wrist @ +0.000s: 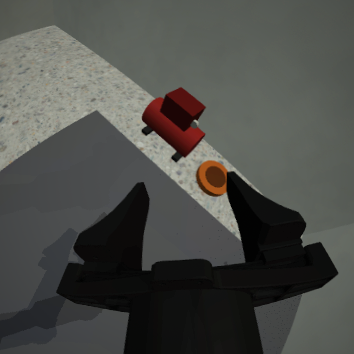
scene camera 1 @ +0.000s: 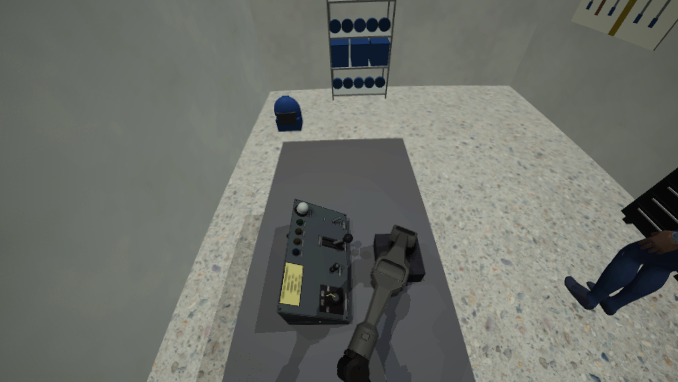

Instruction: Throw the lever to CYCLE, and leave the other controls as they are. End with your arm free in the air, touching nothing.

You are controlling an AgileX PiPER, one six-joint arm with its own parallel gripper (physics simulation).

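A dark control box stands on the grey table in scene camera 1. A lever with a black ball knob sticks out of a slot at its right side, the knob toward the arm. A small toggle is above it, a short black lever below it, and a dark switch plate with a knob at the lower right corner. The lettering is too small to read, CYCLE included. My gripper is open and empty in the wrist view, above the table and apart from the box. Its fingers are not visible in scene camera 1.
The box also carries a white dome, several coloured lamps and a yellow label. The arm's base stands right of the box on the table. A red tank and an orange ring lie beyond the table edge.
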